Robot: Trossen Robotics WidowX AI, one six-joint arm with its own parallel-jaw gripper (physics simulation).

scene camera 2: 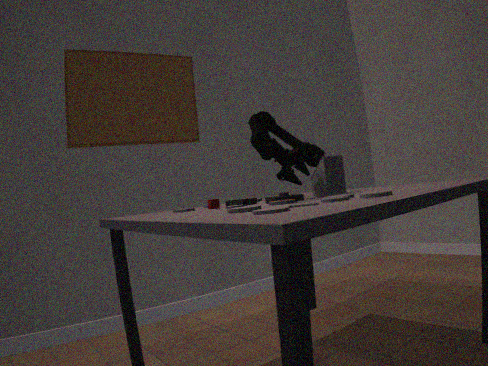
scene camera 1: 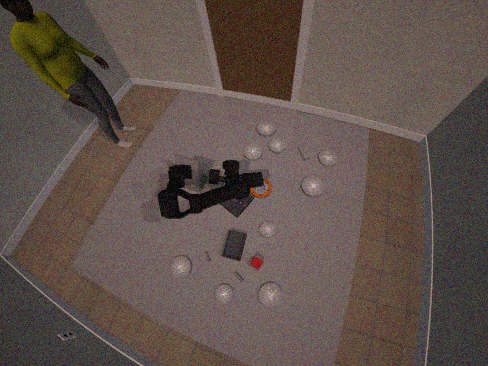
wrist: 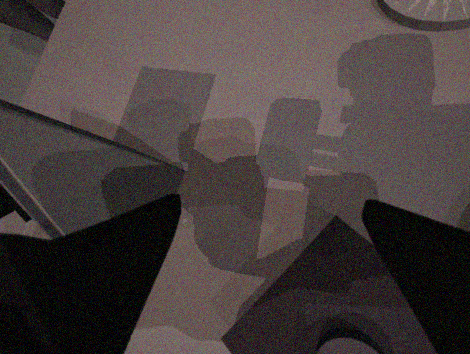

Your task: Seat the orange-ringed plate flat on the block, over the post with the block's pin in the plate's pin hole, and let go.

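Seen in the pictures: gripper, fingertip midpoint: (scene camera 2: 305,179) (wrist: 271,205); arm's base, link origin: (scene camera 2: 325,167) (scene camera 1: 185,171).
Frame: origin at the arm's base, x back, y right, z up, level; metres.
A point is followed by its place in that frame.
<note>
The orange-ringed plate (scene camera 1: 270,189) @(y -0.033, x -0.399, z -0.114 m) lies flat on the table beside the dark square block, on its right in scene camera 1; it does not show in the wrist view. The block (scene camera 1: 238,208) @(y 0.096, x -0.269, z -0.100 m) (scene camera 2: 298,198) @(y -0.021, x -0.241, z -0.115 m) (wrist: 300,300) @(y 0.028, x -0.209, z -0.100 m) is partly hidden under the arm in scene camera 1. Its round post (wrist: 350,346) @(y 0.036, x -0.241, z -0.086 m) is cut by the lower edge of the wrist view; the pin cannot be made out there. My gripper (scene camera 2: 304,179) @(y -0.028, x -0.191, z -0.045 m) (wrist: 271,205) @(y -0.028, x -0.191, z -0.045 m) is open and empty, above the table, tilted, with the block low and right of centre in the wrist view.
A grey upright panel (scene camera 1: 202,172) @(y -0.027, x -0.067, z -0.035 m) (scene camera 2: 335,175) @(y -0.052, x -0.003, z -0.040 m) stands near the arm's base. A dark rectangular tray (scene camera 1: 235,245) @(y 0.263, x -0.292, z -0.122 m) (scene camera 2: 241,202) @(y 0.217, x -0.331, z -0.110 m) and a red cube (scene camera 1: 257,262) @(y 0.317, x -0.405, z -0.084 m) (scene camera 2: 213,203) @(y 0.304, x -0.414, z -0.101 m) lie past the block. Several pale round discs are scattered around, one at right (scene camera 1: 312,185) @(y -0.091, x -0.600, z -0.112 m).
</note>
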